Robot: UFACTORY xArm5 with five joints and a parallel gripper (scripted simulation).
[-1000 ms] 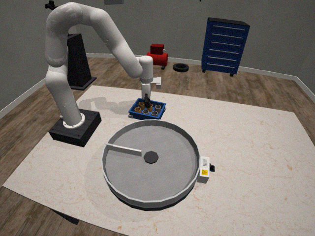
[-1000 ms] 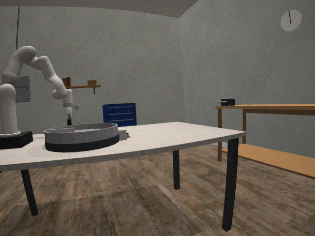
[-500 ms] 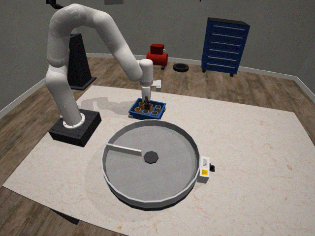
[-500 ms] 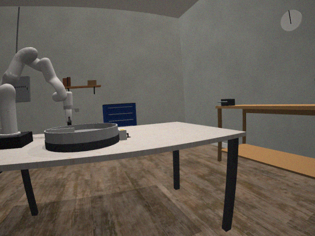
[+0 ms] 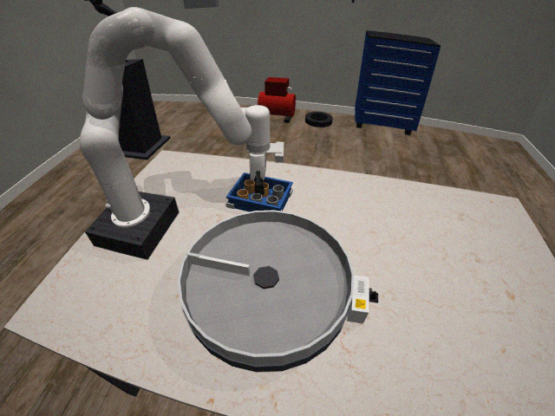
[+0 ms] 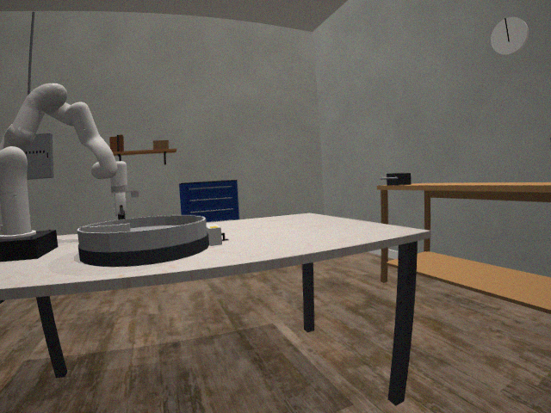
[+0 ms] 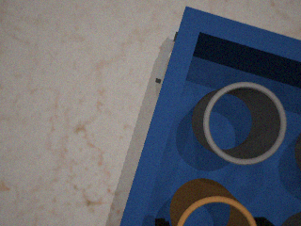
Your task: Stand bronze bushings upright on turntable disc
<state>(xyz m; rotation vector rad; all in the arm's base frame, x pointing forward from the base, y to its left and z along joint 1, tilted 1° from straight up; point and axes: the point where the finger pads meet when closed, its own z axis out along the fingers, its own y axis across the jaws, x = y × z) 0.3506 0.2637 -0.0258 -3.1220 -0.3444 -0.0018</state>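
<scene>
The blue crate lies 10 mm ahead of my hand, 30 mm to the right of it and 20 mm below it. Round my hand: turntable (130 mm ahead, 370 mm to the right, 10 mm above).
</scene>
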